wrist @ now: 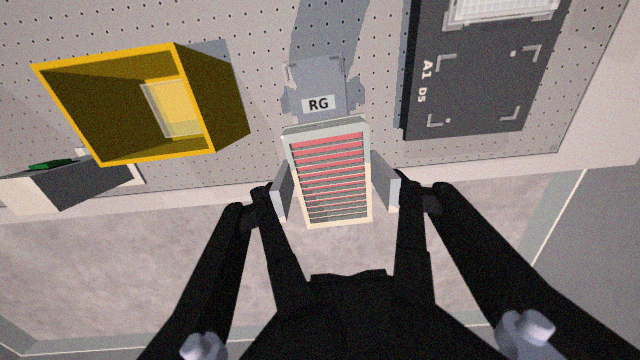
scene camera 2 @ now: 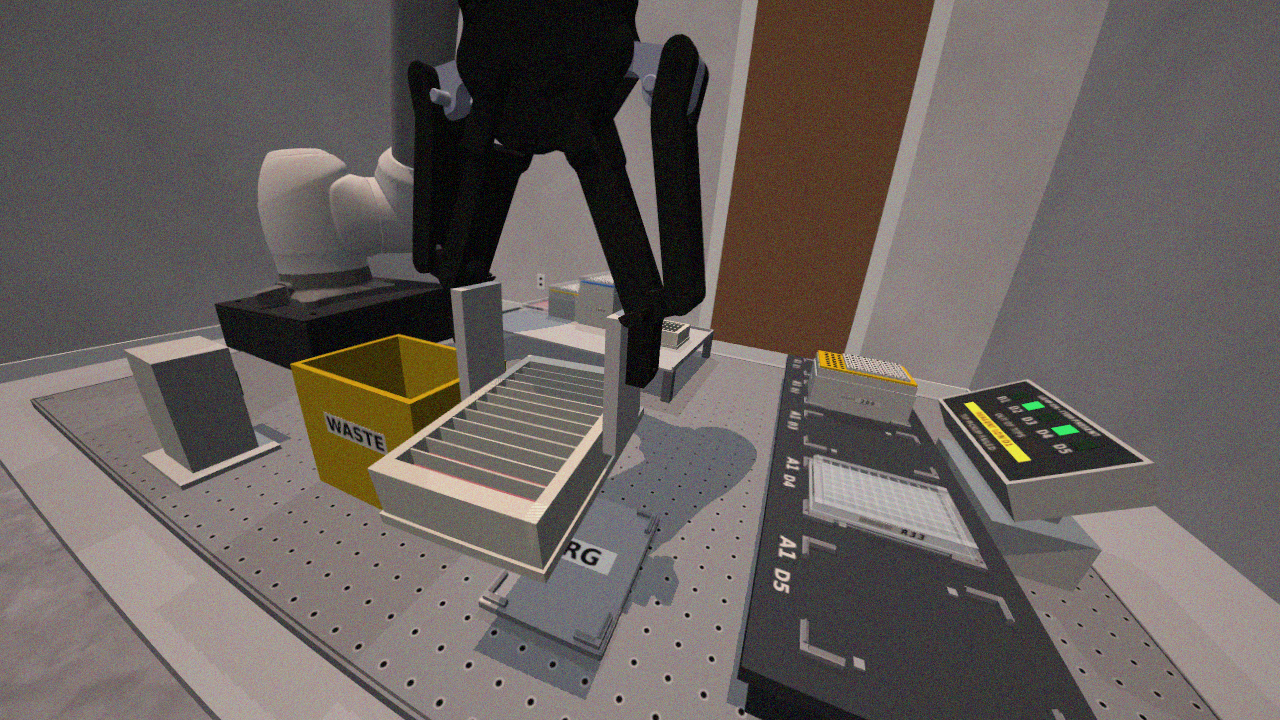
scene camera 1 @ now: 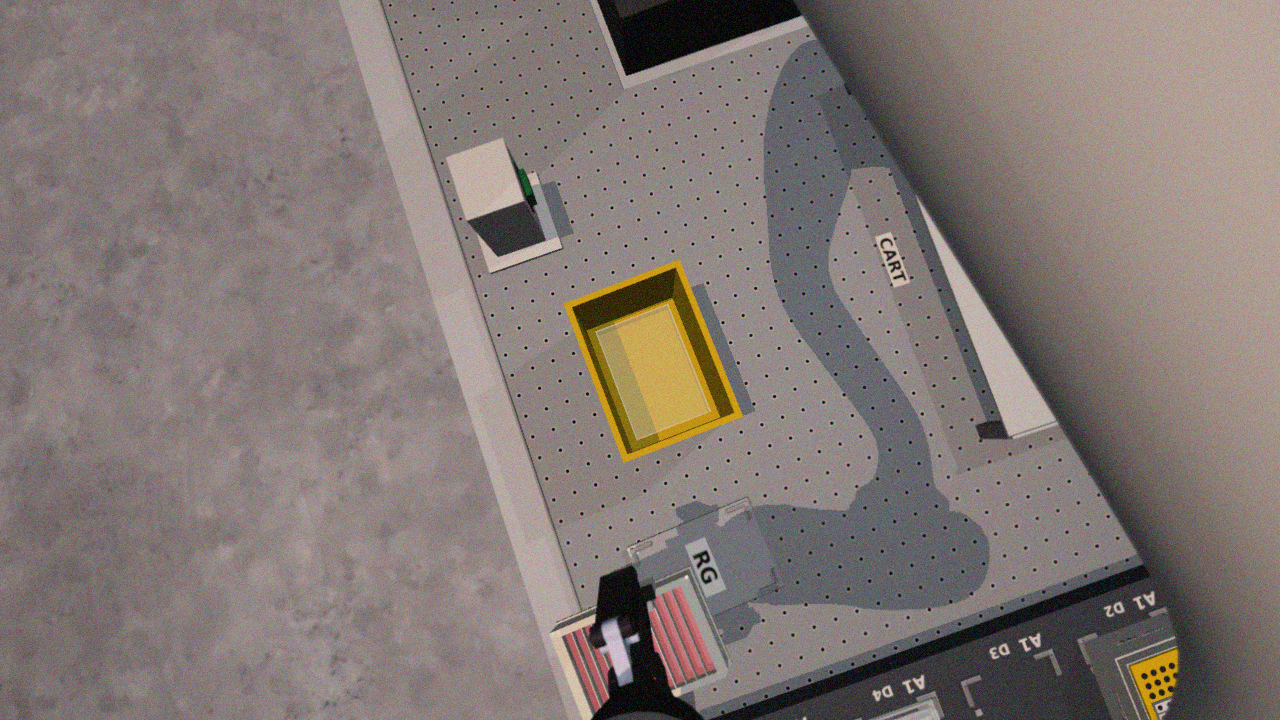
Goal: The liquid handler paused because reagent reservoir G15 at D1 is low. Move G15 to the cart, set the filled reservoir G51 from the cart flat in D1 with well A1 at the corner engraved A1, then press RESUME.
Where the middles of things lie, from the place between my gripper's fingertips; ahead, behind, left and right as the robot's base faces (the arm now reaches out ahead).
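Scene:
My hand is 10 mm to the left of the cream reservoir with red troughs point(scene camera 2: 507, 476). Positions measured from my hand: RG plate point(scene camera 2: 579, 607), 170 mm below, 10 mm behind, 60 mm to the left; clear well plate point(scene camera 2: 918, 514), 110 mm below, 230 mm ahead, 190 mm to the left; yellow waste bin point(scene camera 2: 360, 403), 110 mm below, 70 mm to the left, 230 mm behind.

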